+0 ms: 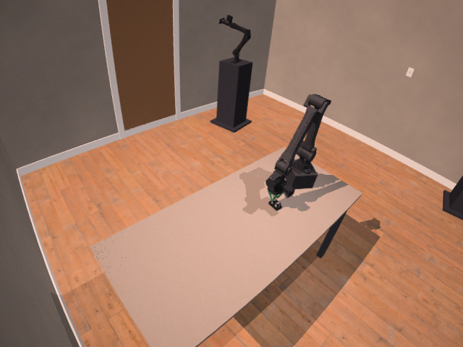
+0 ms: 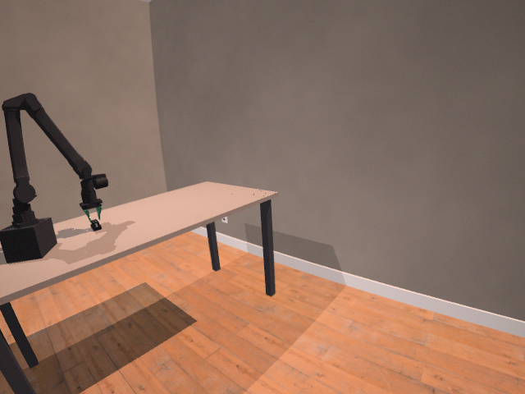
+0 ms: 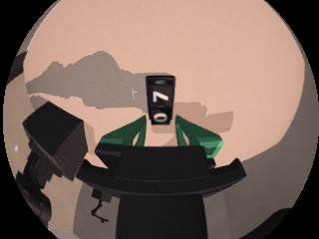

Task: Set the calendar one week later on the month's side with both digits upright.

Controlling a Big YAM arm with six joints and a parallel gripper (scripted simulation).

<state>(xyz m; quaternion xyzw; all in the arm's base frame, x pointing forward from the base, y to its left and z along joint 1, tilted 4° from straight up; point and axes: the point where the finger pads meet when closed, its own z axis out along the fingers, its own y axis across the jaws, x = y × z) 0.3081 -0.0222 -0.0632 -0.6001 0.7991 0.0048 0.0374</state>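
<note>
Right now the dark calendar tray is 2 cm to the left of my hand and 4 cm below it.
</note>
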